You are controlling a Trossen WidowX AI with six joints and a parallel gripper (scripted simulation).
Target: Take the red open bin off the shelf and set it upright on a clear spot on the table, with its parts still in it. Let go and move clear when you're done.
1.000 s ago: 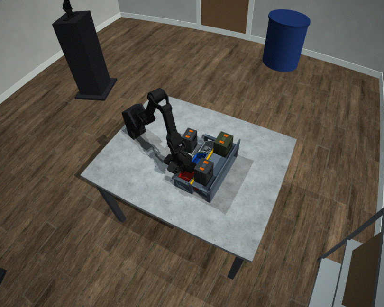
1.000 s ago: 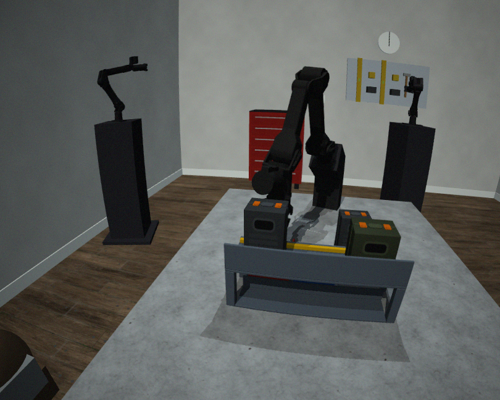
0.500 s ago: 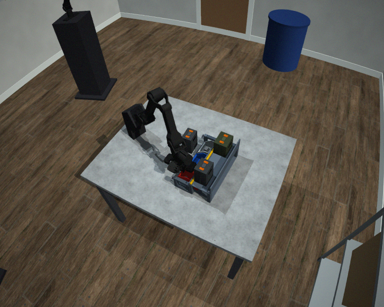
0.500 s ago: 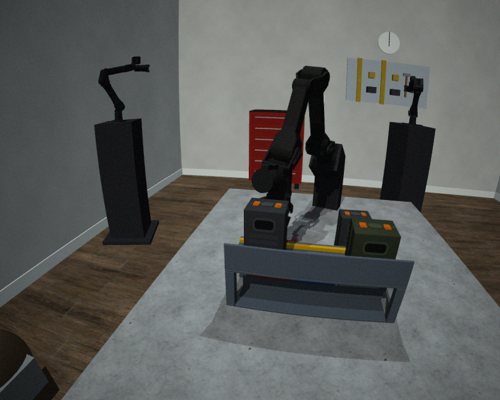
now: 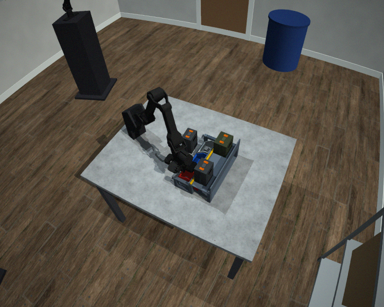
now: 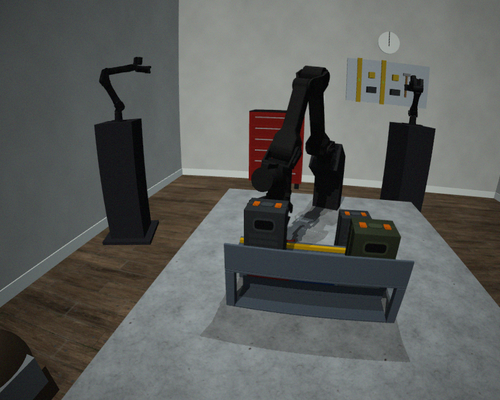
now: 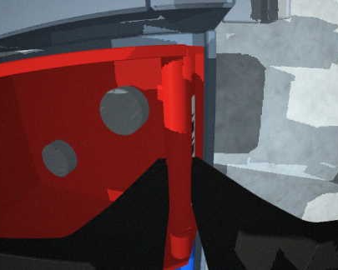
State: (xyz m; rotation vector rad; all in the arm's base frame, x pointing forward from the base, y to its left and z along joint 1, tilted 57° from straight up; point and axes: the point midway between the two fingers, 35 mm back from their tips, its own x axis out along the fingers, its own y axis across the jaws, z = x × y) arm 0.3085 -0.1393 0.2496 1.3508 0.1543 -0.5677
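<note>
Now: hand 60 mm short of the red open bin, 20 mm to the left of it and 30 mm above it. The rest, counted from my hand: yellow rail: 130 mm ahead, 70 mm to the left, 20 mm above; grey bin: 140 mm ahead, 190 mm to the left, 50 mm below; blue bin: 100 mm ahead, 80 mm to the left, 50 mm below.
</note>
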